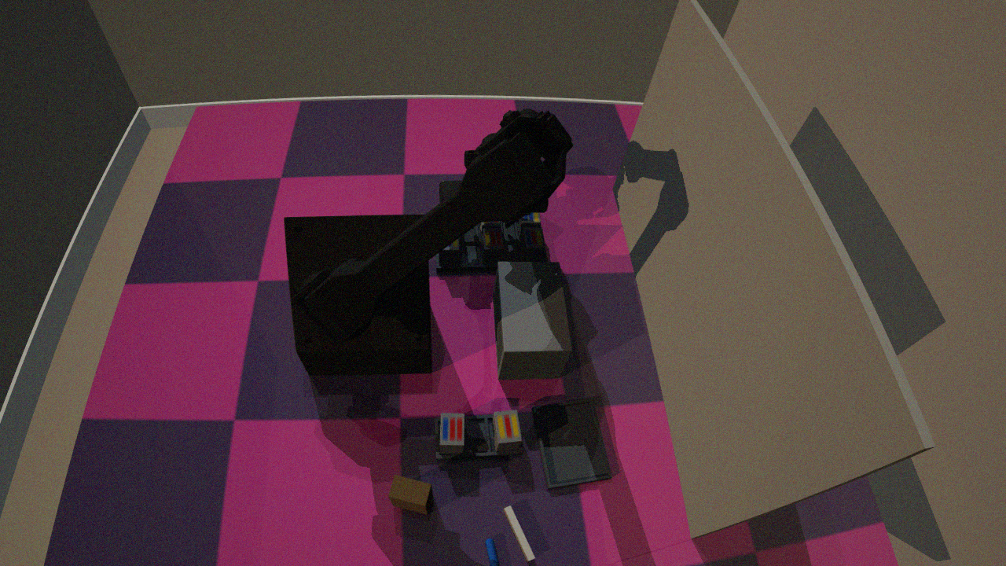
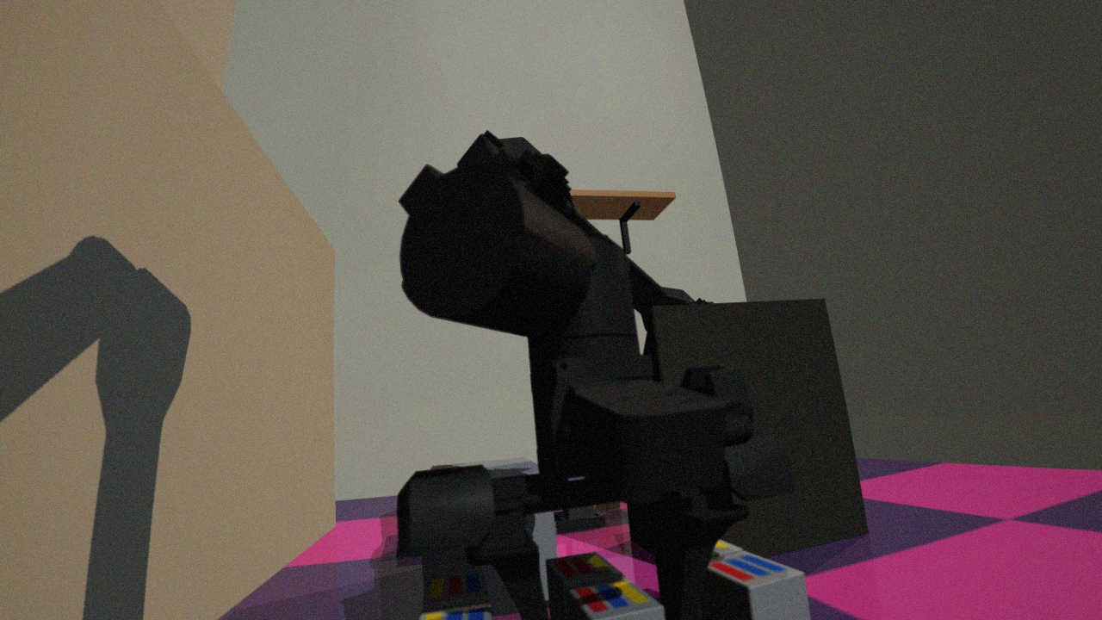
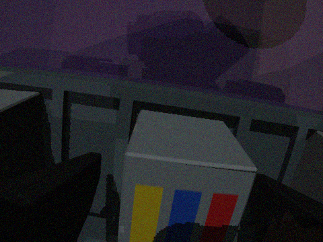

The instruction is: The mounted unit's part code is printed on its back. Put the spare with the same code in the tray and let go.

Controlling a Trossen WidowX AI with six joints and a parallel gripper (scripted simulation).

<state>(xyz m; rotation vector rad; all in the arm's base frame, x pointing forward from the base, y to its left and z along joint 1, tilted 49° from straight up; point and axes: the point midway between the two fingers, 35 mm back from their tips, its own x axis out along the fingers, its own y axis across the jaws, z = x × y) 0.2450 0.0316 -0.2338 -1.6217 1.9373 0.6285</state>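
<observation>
The grey tray is 50 mm ahead of my gripper tip, 420 mm to the right of it and 20 mm below it. Round my gripper tip: dark puck: 30 mm ahead, 100 mm to the left, 10 mm below; mounted unit: 20 mm ahead, 220 mm to the right, 30 mm above; rack: 90 mm behind, 390 mm to the right, 10 mm below.
</observation>
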